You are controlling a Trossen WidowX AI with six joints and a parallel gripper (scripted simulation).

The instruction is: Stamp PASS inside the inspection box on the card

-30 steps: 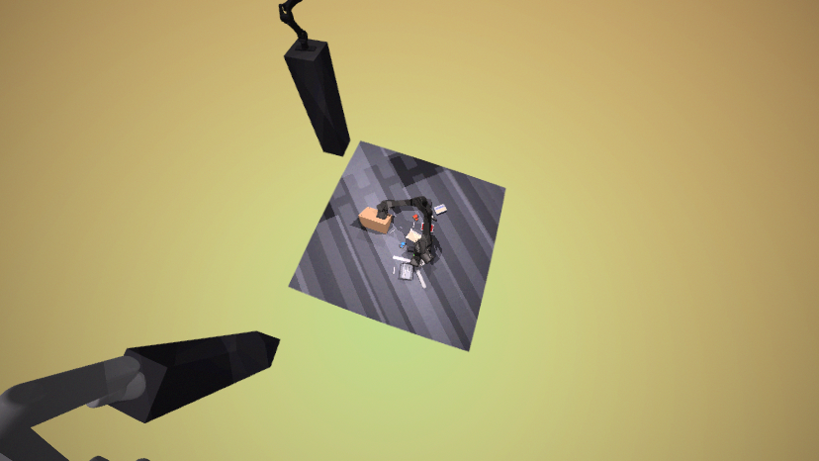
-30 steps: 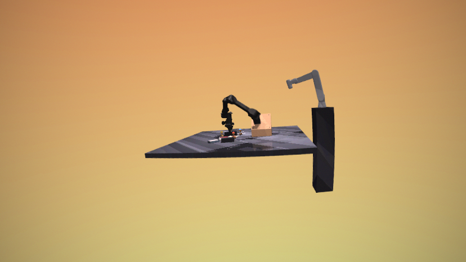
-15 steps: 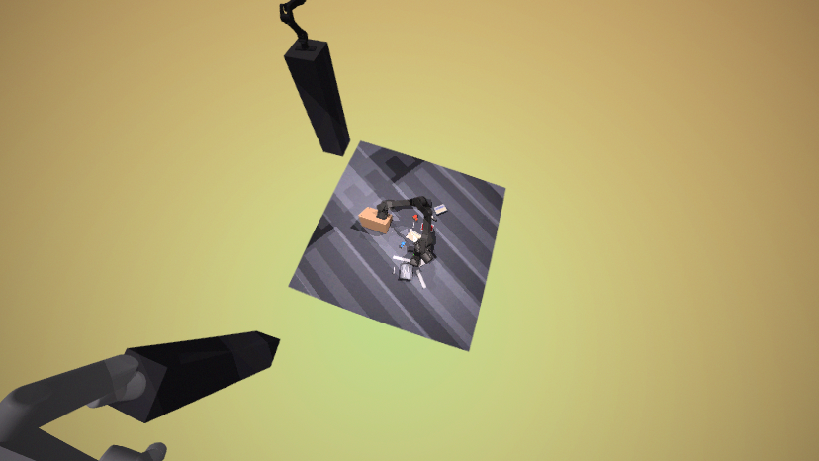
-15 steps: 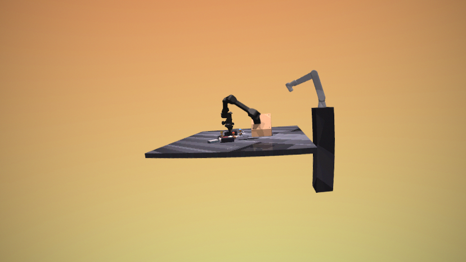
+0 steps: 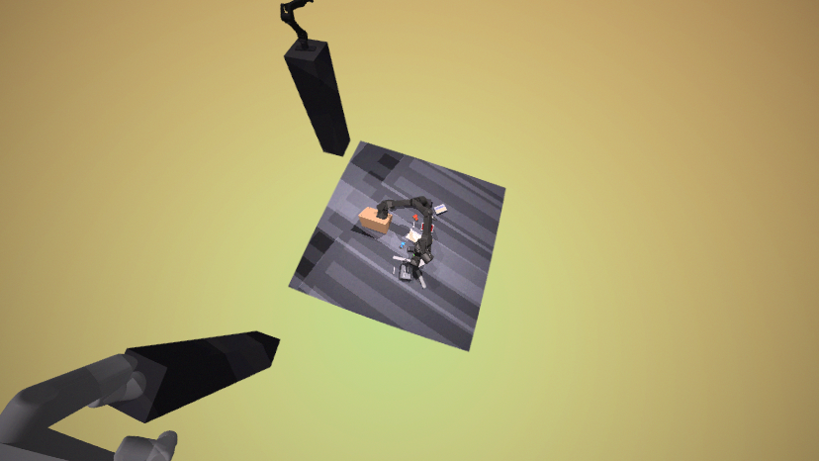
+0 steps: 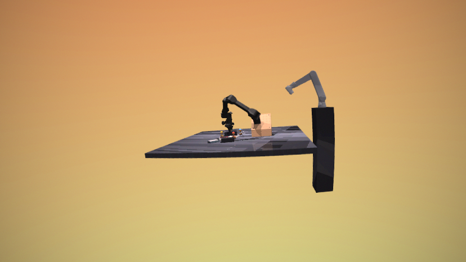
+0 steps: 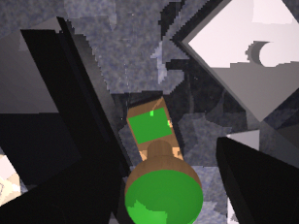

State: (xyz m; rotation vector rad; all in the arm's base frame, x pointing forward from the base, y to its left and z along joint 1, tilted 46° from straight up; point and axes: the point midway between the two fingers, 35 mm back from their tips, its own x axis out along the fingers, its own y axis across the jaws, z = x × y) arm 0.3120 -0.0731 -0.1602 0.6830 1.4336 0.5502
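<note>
The green-topped stamp lies 1 cm below my gripper tip. Also, from my gripper tip: grey block: 4 cm ahead, 4 cm to the right, 1 cm below; blue stamp: 12 cm behind, 5 cm to the left, 1 cm below; dark flat slab: 1 cm behind, 4 cm to the left, 1 cm below.
</note>
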